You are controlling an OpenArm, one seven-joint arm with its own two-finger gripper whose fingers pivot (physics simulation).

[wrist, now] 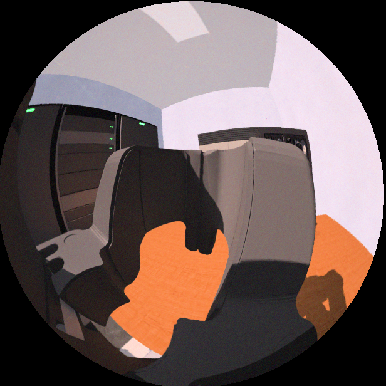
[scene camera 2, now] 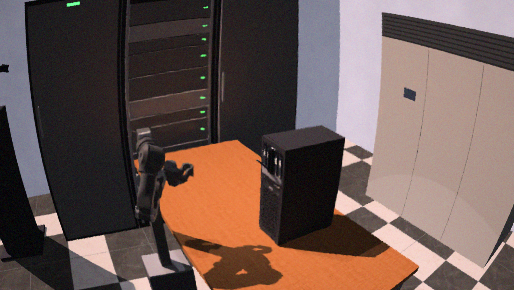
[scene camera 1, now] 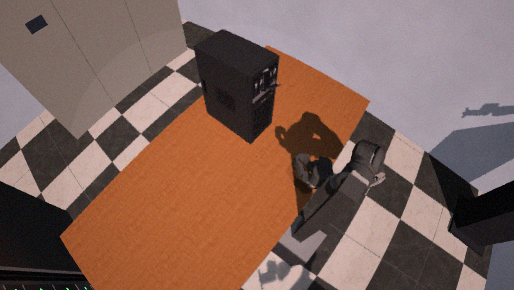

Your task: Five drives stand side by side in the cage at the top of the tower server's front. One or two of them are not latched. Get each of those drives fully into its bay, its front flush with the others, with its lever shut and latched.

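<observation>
The black tower server [scene camera 1: 225, 82] [scene camera 2: 312, 185] stands upright on the orange table. Its drives [scene camera 1: 264, 81] [scene camera 2: 272, 159] [wrist: 286, 138] stand side by side at the top of its front. One lever [scene camera 1: 274, 85] [scene camera 2: 261, 164] sticks out from the cage; which drive it belongs to is too small to tell. The fronts are too small to judge for flushness. My gripper [scene camera 1: 306, 177] [scene camera 2: 190, 171] [wrist: 206, 203] is shut and empty, above the table near the arm's side, well apart from the server. In the wrist view its fingers hide most of the server.
The orange table [scene camera 1: 175, 200] [scene camera 2: 215, 200] [wrist: 170, 280] lies under the server and gripper. Black racks [scene camera 2: 75, 125] [wrist: 37, 165] stand behind it. A beige cabinet [scene camera 1: 95, 55] [scene camera 2: 400, 150] stands on the server's far side. The arm's shadow falls on the table before the server.
</observation>
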